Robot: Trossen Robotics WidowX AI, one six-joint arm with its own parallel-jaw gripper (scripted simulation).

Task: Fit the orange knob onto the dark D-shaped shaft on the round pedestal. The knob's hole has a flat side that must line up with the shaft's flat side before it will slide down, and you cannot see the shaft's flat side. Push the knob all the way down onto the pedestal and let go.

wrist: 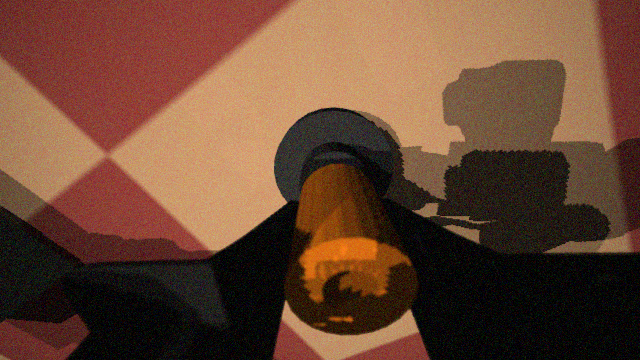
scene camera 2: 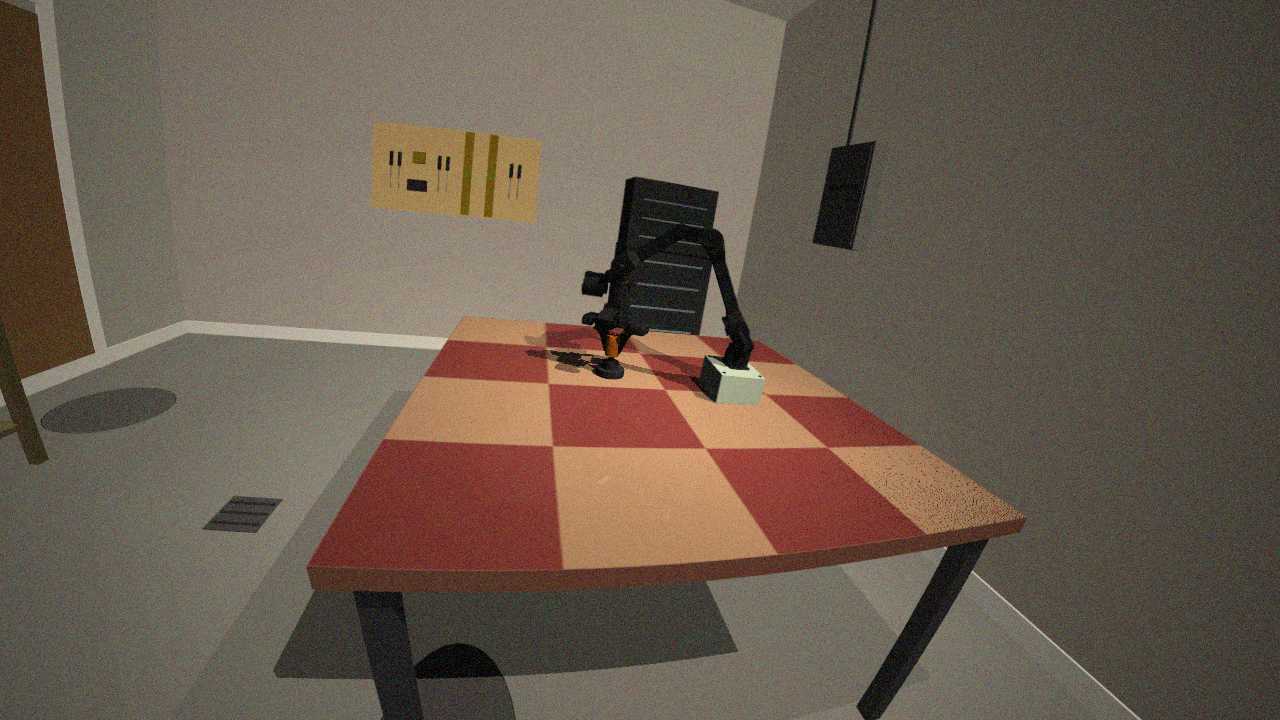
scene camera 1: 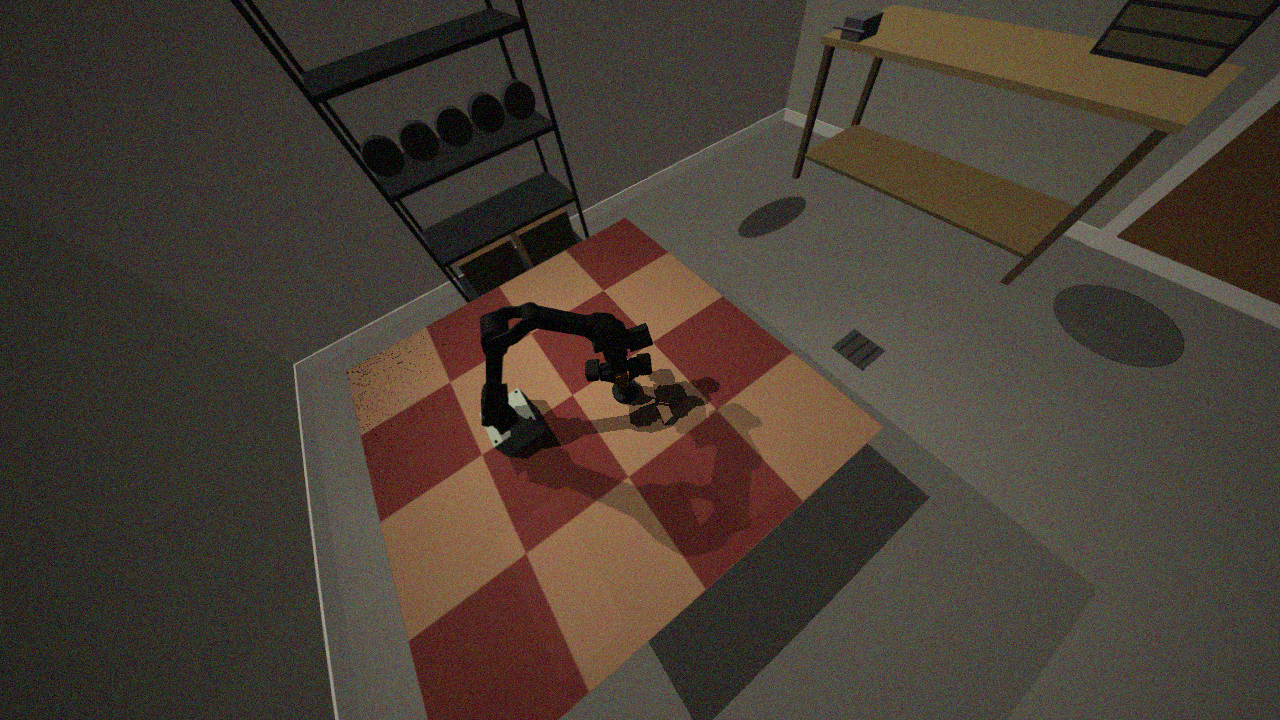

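Note:
A round dark pedestal (wrist: pixel 327 136) is visible to me, and so is an orange knob (wrist: pixel 348 273). My own gripper (scene camera 2: pixel 612 352) is in sight as well. I can find that gripper again in scene camera 1 (scene camera 1: pixel 622 381), and my gripper appears in the wrist view (wrist: pixel 338 207) too.

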